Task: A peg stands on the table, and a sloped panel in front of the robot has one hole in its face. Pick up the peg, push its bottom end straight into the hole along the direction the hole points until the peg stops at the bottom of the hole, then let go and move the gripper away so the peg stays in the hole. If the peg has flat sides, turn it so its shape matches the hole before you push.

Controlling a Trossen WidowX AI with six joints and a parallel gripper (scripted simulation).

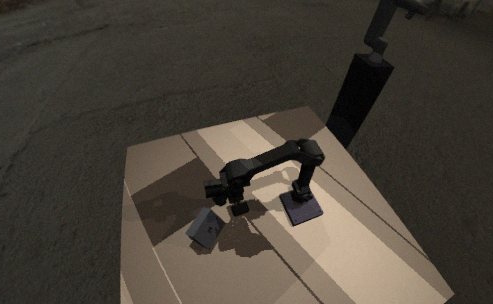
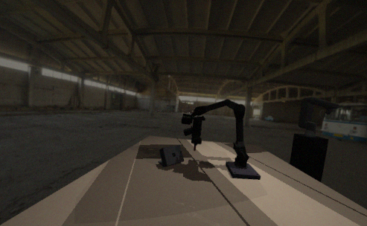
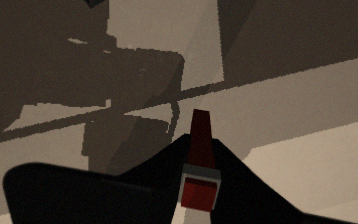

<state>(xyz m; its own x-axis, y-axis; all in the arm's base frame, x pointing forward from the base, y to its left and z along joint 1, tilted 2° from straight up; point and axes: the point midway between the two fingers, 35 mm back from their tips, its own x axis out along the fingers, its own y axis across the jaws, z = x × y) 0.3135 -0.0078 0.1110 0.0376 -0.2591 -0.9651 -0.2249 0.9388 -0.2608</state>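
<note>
My gripper tip is 13 cm short of the panel, 11 cm to the right of it and 6 cm above it. From my gripper tip the other things lie so: red square peg: 2 cm above.
</note>
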